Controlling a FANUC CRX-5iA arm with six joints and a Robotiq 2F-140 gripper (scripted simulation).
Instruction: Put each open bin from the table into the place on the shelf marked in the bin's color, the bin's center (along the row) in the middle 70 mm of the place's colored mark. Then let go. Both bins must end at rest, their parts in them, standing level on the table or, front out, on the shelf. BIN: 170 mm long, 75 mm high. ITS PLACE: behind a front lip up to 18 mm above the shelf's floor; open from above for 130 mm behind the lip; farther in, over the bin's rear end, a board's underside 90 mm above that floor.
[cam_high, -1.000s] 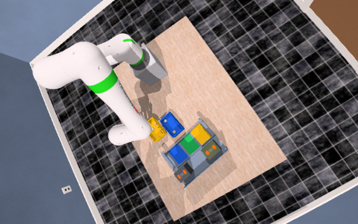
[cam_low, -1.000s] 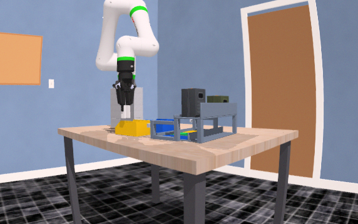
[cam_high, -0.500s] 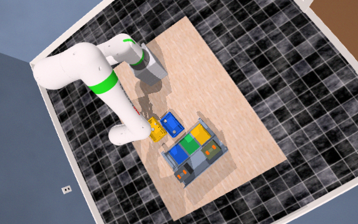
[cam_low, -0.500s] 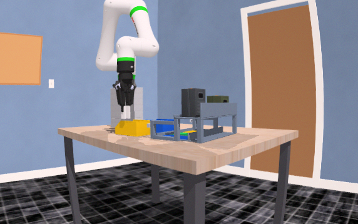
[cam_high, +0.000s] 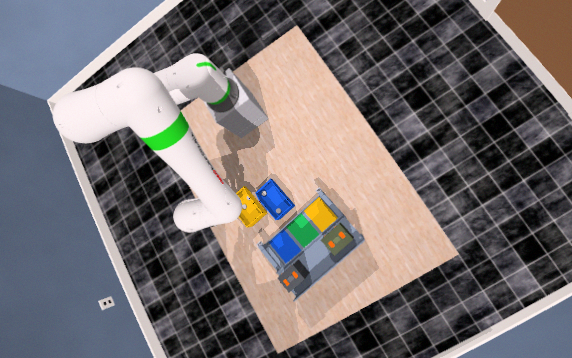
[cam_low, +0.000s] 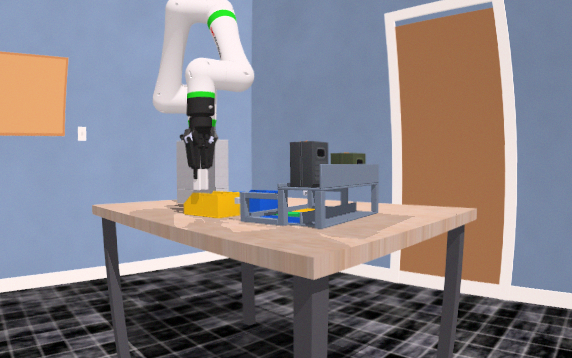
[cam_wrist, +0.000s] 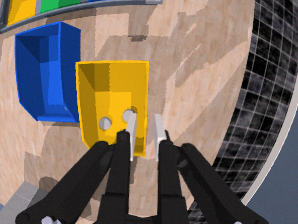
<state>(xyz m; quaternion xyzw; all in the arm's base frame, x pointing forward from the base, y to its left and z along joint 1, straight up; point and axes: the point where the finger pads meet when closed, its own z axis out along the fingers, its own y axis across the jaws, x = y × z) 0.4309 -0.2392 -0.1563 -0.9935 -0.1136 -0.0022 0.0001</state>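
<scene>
The yellow bin lies 8 cm below my hand, 5 cm to the left of it and 1 cm behind it. The rest, counted from my hand: dark box (35 cm ahead, 14 cm to the left, 4 cm above); blue bin (18 cm to the left, 8 cm below, 2 cm ahead).
</scene>
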